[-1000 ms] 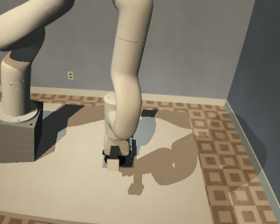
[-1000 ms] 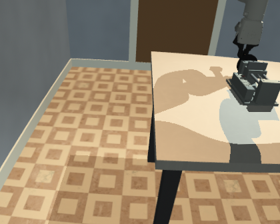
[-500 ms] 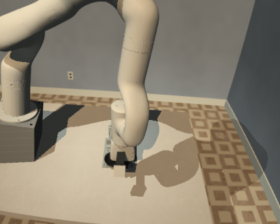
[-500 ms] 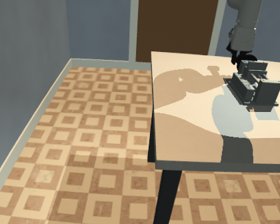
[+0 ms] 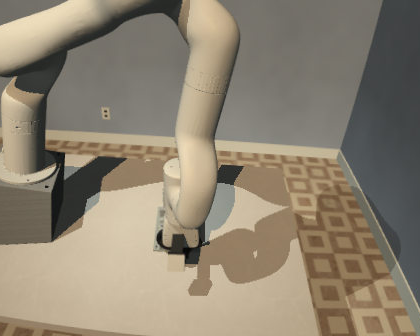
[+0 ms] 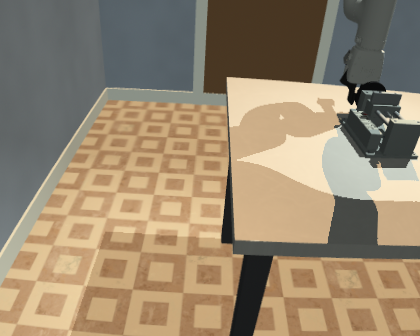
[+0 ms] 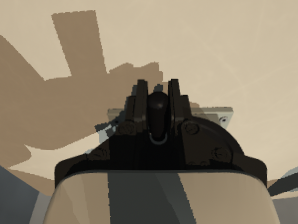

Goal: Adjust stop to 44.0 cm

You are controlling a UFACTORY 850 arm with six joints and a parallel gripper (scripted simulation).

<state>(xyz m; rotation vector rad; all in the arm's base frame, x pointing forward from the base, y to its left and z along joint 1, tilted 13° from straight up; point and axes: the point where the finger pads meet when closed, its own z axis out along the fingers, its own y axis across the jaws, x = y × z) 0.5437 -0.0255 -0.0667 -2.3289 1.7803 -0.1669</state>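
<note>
Now: hand 1 cm past the black handwheel and 2 cm to the right of it. Round my hand: handwheel handle 1 cm to the left.
</note>
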